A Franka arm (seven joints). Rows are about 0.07 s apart.
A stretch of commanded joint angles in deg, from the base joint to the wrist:
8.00 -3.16 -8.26 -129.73 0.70 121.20 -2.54
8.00 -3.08 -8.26 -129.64 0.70 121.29 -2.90
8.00 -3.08 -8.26 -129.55 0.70 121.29 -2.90
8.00 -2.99 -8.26 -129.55 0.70 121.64 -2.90
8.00 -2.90 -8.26 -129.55 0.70 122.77 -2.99
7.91 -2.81 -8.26 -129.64 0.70 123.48 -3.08
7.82 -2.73 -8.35 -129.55 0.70 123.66 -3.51
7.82 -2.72 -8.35 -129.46 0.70 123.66 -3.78
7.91 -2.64 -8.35 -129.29 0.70 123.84 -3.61
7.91 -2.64 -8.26 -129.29 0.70 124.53 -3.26
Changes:
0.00 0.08 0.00 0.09 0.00 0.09 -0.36
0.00 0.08 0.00 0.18 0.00 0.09 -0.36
0.00 0.17 0.00 0.18 0.00 0.44 -0.36
0.00 0.26 0.00 0.18 0.00 1.57 -0.45
-0.09 0.35 0.00 0.09 0.00 2.28 -0.54
-0.18 0.43 -0.09 0.18 0.00 2.46 -0.97
-0.18 0.44 -0.09 0.27 0.00 2.46 -1.24
-0.09 0.52 -0.09 0.44 0.00 2.64 -1.07
-0.09 0.52 0.00 0.44 0.00 3.33 -0.72

